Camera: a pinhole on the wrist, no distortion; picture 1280 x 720 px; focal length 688.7 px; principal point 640.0 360.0 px. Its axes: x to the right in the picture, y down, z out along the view. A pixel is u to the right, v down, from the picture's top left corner.
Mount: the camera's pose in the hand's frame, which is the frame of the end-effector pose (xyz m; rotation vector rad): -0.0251 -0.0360 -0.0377 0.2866 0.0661 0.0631
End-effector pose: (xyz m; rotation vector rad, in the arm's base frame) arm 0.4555 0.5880 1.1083 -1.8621 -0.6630 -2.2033
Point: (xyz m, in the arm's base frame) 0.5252 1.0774 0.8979
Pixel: outside the picture
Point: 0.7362 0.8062 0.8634
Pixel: 123 407
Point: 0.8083 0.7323 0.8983
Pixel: 159 616
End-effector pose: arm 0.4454 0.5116 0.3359 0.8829 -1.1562 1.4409
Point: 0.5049 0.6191 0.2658
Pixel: behind the camera
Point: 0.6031 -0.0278 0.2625
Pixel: 301 438
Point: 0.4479 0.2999 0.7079
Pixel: 1205 438
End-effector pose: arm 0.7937 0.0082 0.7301 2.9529 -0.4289 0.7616
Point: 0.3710 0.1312 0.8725
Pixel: behind the camera
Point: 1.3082 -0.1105 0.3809
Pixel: 969 547
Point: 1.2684 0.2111 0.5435
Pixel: 981 101
